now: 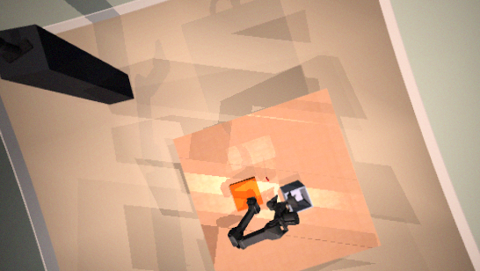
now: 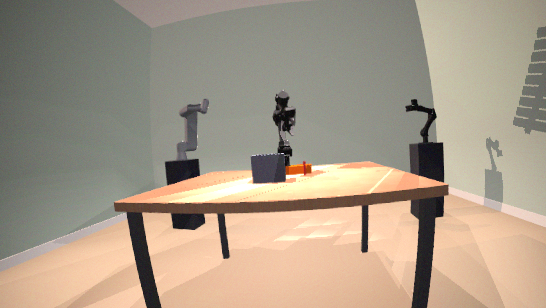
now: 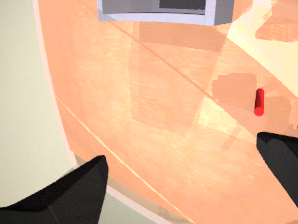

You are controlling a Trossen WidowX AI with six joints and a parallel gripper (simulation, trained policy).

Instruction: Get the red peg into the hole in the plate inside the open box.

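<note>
Right now my gripper tip is 50 mm past the red peg, 40 mm to the right of it and 220 mm above it.
</note>
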